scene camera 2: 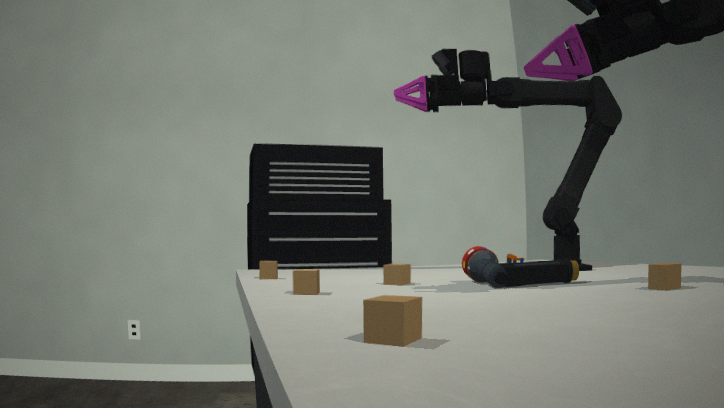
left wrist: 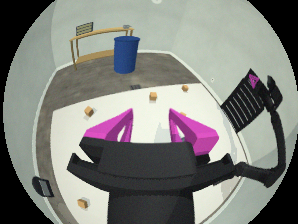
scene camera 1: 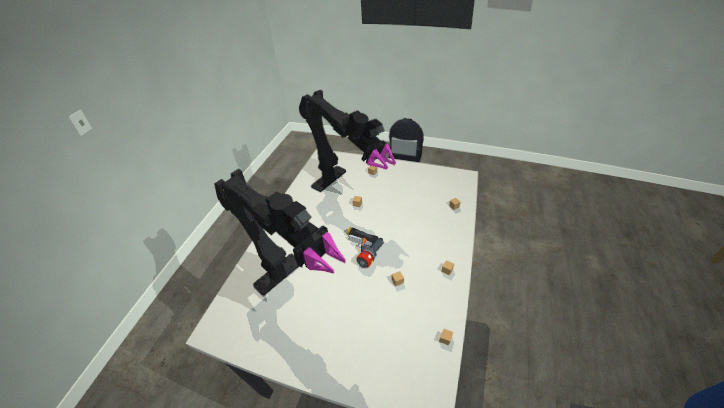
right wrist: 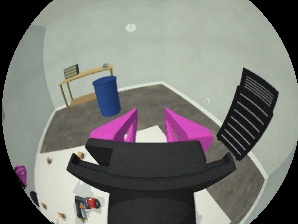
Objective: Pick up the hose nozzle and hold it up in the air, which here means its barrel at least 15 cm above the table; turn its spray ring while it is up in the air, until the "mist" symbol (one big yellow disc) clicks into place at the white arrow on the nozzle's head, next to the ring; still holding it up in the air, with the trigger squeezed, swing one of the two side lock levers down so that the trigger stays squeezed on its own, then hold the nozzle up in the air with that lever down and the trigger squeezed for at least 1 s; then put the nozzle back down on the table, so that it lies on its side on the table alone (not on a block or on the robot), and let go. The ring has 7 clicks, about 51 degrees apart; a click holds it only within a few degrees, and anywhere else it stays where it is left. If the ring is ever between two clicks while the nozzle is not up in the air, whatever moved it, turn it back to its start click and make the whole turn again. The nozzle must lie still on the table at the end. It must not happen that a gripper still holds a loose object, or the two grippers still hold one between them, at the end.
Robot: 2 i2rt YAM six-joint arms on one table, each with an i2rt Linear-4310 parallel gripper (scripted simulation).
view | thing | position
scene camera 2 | my left gripper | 528, 69
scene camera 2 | my right gripper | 394, 95
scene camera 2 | hose nozzle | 483, 266
